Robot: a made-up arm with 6 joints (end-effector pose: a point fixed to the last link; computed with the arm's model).
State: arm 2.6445 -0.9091 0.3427 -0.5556 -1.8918 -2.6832
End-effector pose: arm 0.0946 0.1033 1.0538 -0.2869 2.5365 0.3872
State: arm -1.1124 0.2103 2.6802 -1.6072 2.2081 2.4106
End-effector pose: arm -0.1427 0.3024 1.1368 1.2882 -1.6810 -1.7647
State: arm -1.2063 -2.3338 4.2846 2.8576 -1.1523 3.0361
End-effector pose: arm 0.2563 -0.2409 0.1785 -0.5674 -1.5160 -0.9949
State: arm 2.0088 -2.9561 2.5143 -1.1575 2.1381 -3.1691
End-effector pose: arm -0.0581 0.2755 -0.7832 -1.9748 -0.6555 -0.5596
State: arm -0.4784 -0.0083 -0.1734 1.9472 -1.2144 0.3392
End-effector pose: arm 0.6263 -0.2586 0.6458 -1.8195 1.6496 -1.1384
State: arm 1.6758 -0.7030 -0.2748 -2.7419 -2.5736 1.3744
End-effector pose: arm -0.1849 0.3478 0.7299 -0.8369 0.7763 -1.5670
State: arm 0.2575 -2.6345 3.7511 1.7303 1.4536 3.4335
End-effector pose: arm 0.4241 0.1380 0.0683 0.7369 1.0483 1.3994
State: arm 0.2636 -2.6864 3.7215 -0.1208 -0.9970 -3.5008
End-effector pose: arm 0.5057 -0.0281 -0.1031 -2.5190 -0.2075 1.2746
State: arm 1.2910 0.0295 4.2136 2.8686 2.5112 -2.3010
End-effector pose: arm -0.2268 -0.2313 0.0135 0.1908 -1.7435 0.1643
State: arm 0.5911 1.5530 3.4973 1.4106 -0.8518 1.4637
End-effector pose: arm 0.0300 -0.0106 0.7669 -1.2339 -0.0556 -1.3593
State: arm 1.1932 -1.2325 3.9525 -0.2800 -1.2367 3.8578
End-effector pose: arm 0.0978 -0.1705 -0.2750 0.3828 1.2272 -1.7050
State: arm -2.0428 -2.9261 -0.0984 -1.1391 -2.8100 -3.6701
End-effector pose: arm 0.2464 0.6298 0.1444 1.8701 -2.1147 -0.7431
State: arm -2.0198 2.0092 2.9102 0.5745 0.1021 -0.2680
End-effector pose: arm -0.4304 -0.5839 0.6005 -1.1953 -0.3181 -1.9049
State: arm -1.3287 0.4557 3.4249 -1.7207 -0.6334 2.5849
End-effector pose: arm -0.0838 0.4392 0.8360 2.0379 1.3430 0.6222
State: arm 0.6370 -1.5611 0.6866 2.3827 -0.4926 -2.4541
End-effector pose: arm -0.7999 -0.4474 0.6518 1.2253 -2.3234 0.1168
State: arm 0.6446 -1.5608 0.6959 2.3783 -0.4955 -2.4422
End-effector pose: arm -0.7997 -0.4565 0.6471 1.2388 -2.3236 0.1067
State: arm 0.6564 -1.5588 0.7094 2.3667 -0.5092 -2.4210
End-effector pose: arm -0.7982 -0.4706 0.6412 1.2701 -2.3212 0.0871
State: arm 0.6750 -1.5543 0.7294 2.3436 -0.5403 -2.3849
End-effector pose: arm -0.7945 -0.4928 0.6333 1.3304 -2.3118 0.0522
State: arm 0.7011 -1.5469 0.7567 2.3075 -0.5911 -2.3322
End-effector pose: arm -0.7872 -0.5239 0.6233 1.4241 -2.2880 0.0002
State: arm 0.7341 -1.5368 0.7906 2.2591 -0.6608 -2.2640
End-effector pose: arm -0.7754 -0.5628 0.6112 1.5490 -2.2400 -0.0672
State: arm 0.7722 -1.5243 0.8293 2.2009 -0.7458 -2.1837
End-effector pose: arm -0.7584 -0.6070 0.5978 1.6954 -2.1584 -0.1438
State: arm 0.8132 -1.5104 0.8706 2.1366 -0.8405 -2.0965
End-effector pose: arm -0.7362 -0.6535 0.5838 1.8493 -2.0401 -0.2201
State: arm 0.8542 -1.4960 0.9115 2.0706 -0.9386 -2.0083
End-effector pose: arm -0.7102 -0.6985 0.5704 1.9937 -1.8908 -0.2865
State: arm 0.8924 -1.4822 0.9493 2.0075 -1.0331 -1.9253
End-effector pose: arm -0.6825 -0.7390 0.5584 2.1152 -1.7258 -0.3360
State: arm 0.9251 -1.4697 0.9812 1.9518 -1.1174 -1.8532
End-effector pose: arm -0.6562 -0.7721 0.5491 2.2060 -1.5654 -0.3669
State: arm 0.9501 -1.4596 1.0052 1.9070 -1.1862 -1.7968
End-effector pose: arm -0.6344 -0.7966 0.5428 2.2669 -1.4292 -0.3826
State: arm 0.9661 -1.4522 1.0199 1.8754 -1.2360 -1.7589
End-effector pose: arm -0.6192 -0.8116 0.5400 2.3024 -1.3306 -0.3889
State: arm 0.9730 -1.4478 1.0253 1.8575 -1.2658 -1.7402
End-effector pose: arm -0.6117 -0.8179 0.5406 2.3193 -1.2751 -0.3909
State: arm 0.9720 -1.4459 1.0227 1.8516 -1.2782 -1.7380
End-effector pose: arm -0.6110 -0.8168 0.5439 2.3232 -1.2583 -0.3918
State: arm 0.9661 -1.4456 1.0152 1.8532 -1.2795 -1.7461
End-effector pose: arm -0.6147 -0.8111 0.5488 2.3198 -1.2661 -0.3924
